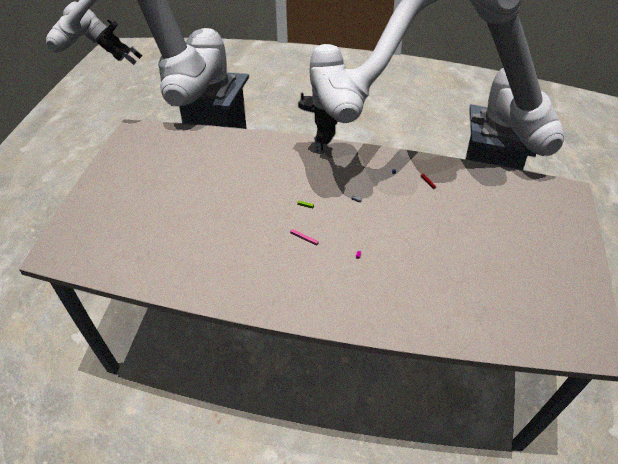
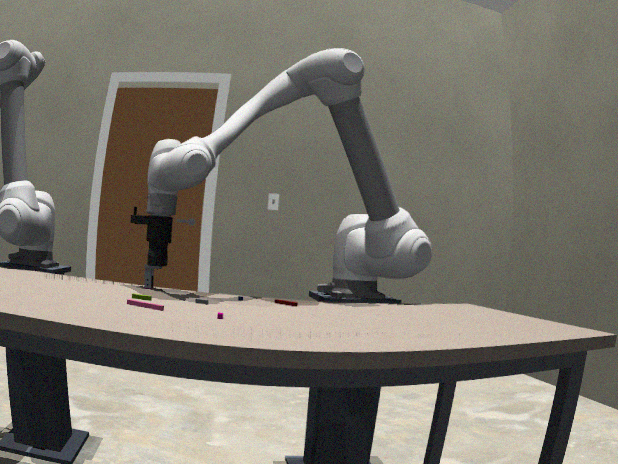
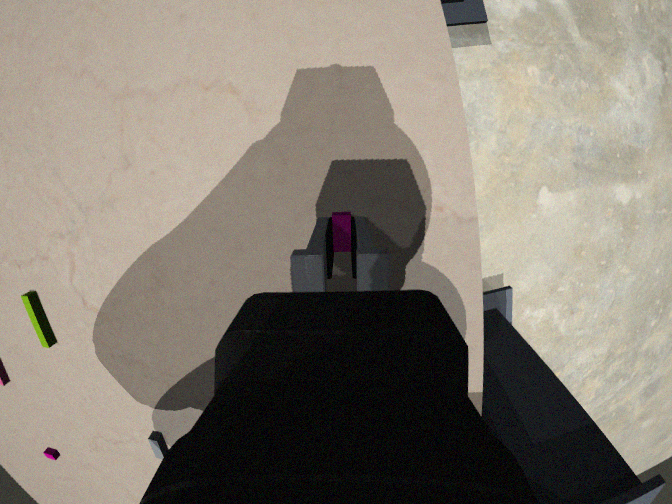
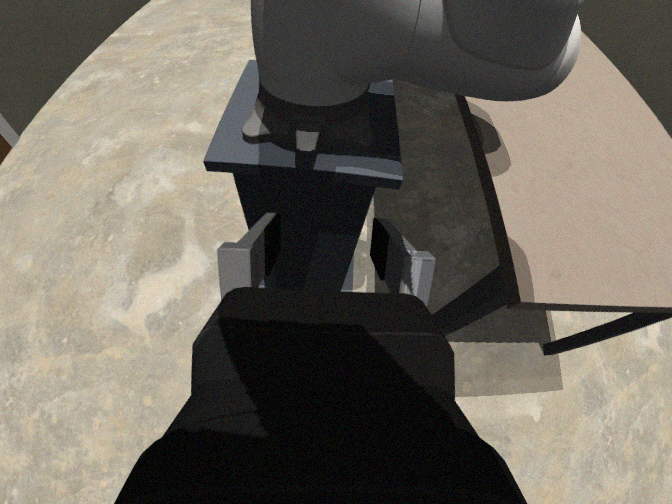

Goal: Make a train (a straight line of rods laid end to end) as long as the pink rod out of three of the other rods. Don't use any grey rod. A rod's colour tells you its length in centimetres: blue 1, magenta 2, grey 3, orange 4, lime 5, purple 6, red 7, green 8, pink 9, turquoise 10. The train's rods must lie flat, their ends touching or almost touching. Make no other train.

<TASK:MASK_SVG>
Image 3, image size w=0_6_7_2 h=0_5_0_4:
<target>my left gripper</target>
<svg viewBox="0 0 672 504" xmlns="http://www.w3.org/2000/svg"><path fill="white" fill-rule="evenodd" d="M513 453L500 440L494 437L468 397L468 345L438 296L425 290L389 290L390 253L387 248L374 247L366 218L358 216L351 217L352 277L356 278L356 291L326 291L327 278L332 278L333 227L332 217L319 217L307 248L295 249L290 257L293 292L263 292L252 295L246 299L215 349L214 397L192 429L179 438L166 452L139 504L538 504Z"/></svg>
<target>magenta rod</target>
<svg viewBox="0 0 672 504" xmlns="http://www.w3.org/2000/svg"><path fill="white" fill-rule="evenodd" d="M333 212L333 252L351 252L351 212Z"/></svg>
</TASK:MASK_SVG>
